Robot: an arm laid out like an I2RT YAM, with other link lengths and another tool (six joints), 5 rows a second.
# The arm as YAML. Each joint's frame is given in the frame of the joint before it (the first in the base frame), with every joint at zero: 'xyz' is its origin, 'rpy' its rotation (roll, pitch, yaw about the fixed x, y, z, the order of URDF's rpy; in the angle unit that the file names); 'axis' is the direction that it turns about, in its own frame. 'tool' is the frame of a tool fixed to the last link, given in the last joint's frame.
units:
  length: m
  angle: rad
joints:
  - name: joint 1
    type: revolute
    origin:
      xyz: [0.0, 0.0, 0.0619]
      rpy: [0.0, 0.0, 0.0]
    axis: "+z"
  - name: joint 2
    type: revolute
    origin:
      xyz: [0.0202, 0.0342, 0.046]
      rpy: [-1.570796, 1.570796, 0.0]
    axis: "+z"
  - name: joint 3
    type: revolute
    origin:
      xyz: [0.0, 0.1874, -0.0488]
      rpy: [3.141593, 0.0, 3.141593]
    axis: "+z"
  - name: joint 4
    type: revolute
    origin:
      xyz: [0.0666, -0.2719, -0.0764]
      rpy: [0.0, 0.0, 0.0]
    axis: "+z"
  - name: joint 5
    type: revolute
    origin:
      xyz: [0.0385, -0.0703, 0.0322]
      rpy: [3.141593, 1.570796, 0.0]
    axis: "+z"
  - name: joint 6
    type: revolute
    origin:
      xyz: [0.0, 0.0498, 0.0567]
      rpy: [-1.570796, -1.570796, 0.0]
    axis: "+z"
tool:
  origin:
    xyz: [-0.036, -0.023, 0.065]
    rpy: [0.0, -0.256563, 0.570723]
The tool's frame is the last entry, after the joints.
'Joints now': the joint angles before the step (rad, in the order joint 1, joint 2, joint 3, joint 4, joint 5, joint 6). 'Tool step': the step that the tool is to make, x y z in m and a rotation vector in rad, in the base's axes. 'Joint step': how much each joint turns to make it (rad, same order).
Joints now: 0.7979, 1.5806, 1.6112, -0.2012, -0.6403, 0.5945
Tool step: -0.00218, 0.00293, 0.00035, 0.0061, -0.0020, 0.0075
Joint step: 0.0076, 0.0031, -0.0004, 0.0113, -0.0004, 0.0035
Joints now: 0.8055, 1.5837, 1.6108, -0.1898, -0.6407, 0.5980
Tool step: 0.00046, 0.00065, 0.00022, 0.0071, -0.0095, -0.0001
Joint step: 0.0004, 0.0000, -0.0065, 0.0169, 0.0008, -0.0023
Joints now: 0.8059, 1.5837, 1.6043, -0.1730, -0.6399, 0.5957
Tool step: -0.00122, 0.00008, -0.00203, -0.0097, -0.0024, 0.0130
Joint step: -0.0016, 0.0000, -0.0007, -0.0126, -0.0131, -0.0133
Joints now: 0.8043, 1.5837, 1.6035, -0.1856, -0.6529, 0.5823
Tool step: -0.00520, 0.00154, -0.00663, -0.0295, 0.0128, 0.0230
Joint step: 0.0061, 0.0000, 0.0000, -0.0411, -0.0145, -0.0178
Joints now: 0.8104, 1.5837, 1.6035, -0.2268, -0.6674, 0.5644
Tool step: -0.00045, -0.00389, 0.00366, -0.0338, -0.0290, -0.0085
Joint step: -0.0030, 0.0004, 0.0313, -0.0680, 0.0153, -0.0531
